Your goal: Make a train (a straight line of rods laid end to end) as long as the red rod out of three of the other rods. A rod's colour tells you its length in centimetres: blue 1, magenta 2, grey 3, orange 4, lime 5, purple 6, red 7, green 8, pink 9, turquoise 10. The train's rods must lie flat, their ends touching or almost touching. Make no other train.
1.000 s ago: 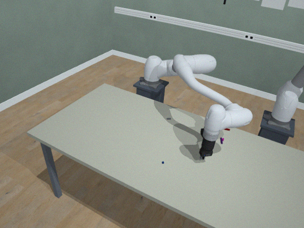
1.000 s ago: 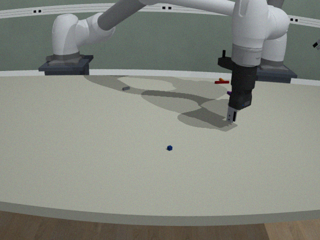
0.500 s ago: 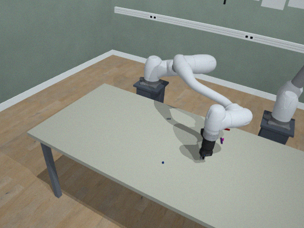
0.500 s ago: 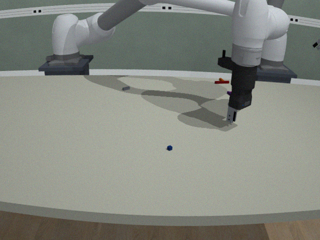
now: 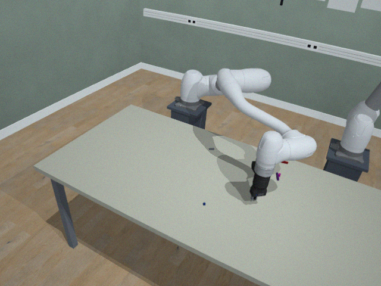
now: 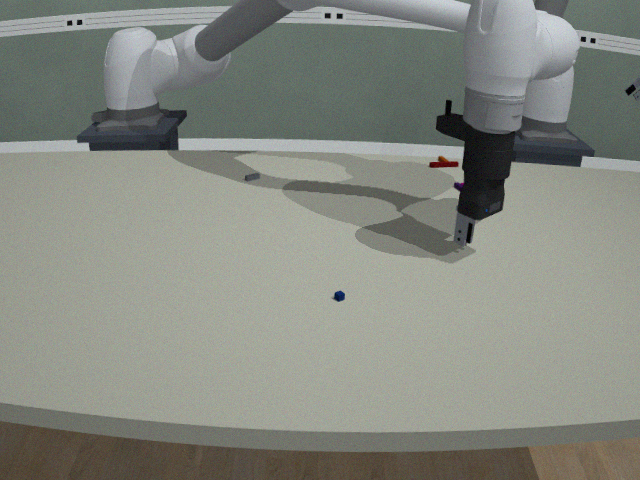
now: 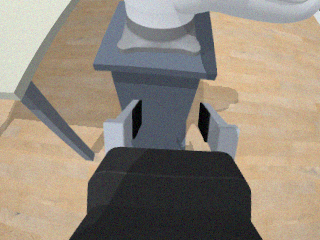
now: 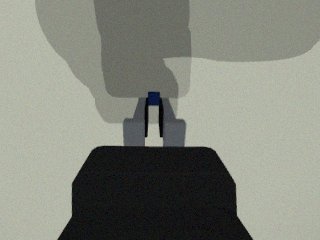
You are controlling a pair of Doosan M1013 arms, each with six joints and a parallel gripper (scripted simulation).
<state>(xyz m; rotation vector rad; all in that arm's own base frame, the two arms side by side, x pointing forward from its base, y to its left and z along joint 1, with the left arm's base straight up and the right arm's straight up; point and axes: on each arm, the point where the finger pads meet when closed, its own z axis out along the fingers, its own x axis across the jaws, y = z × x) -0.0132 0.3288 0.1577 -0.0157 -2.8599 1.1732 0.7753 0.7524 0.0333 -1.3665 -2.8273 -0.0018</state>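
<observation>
Right now my right hand is 260 mm past the purple rod, 70 mm to the right of it and 30 mm above it. Round my right hand: red rod: 410 mm behind, 60 mm to the left, 30 mm below; orange rod: 440 mm behind, 60 mm to the left, 30 mm below; magenta rod: 280 mm behind, 70 mm to the left, 30 mm below.
</observation>
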